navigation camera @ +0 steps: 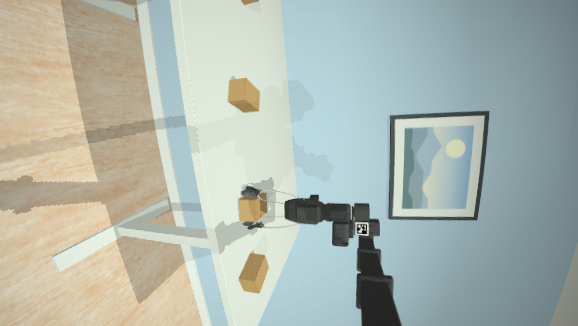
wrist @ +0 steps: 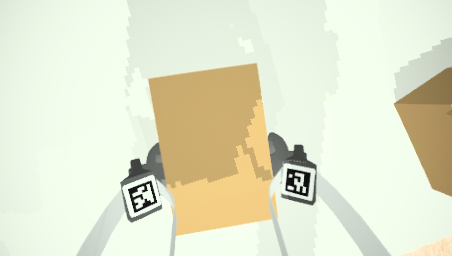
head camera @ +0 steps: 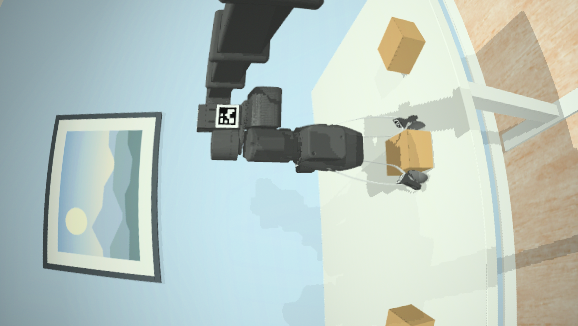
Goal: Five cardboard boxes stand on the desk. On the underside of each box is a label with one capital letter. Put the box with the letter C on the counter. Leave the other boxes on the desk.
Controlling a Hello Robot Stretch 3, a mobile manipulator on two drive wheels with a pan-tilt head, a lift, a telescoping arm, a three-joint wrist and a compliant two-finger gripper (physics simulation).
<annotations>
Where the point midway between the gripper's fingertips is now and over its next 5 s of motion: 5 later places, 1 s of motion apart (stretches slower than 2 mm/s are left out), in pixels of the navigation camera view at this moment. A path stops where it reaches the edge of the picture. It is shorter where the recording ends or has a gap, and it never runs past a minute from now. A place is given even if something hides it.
The gripper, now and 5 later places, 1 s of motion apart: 242, 207; 246, 207; 240, 208; 212, 215; 199, 218; 291, 206
</annotations>
